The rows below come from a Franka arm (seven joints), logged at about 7 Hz.
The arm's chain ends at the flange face. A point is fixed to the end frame.
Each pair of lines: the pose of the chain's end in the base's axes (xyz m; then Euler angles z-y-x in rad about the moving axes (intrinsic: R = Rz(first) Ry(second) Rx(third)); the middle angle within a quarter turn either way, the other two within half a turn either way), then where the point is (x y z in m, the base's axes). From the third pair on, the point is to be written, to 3 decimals.
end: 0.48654, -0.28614, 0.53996, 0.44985, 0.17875, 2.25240
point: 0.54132 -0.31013 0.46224
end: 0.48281, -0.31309, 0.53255, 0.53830, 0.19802, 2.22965
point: 0.53919 -0.33416 0.45513
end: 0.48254, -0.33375, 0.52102, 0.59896, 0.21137, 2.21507
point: 0.540 -0.353 0.444
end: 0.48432, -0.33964, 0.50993, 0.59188, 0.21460, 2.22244
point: 0.541 -0.359 0.432
